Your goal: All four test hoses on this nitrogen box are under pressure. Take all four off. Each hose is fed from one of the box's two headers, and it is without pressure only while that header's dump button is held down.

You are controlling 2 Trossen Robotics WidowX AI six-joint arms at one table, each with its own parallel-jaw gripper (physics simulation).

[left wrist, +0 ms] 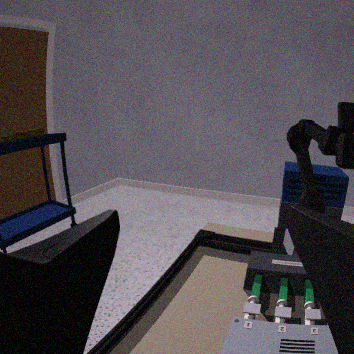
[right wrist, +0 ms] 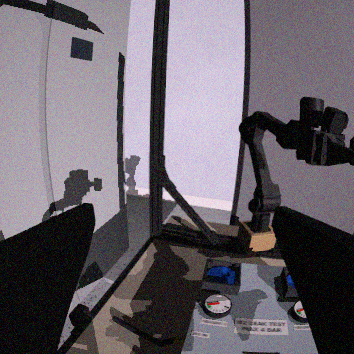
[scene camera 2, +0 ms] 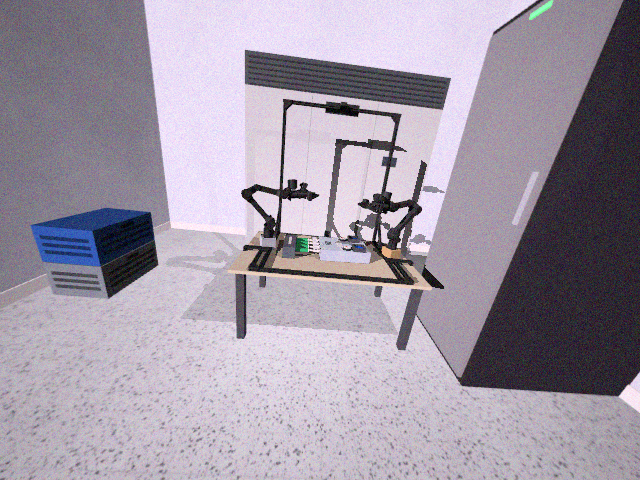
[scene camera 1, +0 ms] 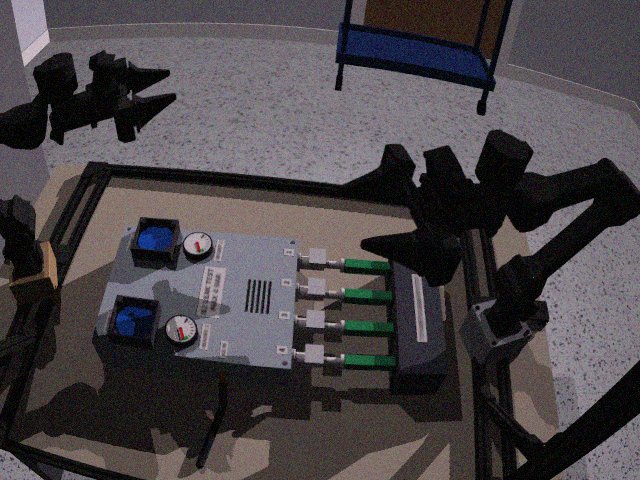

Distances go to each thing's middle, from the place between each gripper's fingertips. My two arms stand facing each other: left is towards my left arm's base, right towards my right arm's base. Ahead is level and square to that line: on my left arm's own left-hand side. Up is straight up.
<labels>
I see the dark block (scene camera 1: 418,343) 370 mm below my right hand, 160 mm to the right of it and 140 mm ahead of it.
Right now my left hand is 45 cm to the left of the dark block, 37 cm above it and 13 cm past it.
</labels>
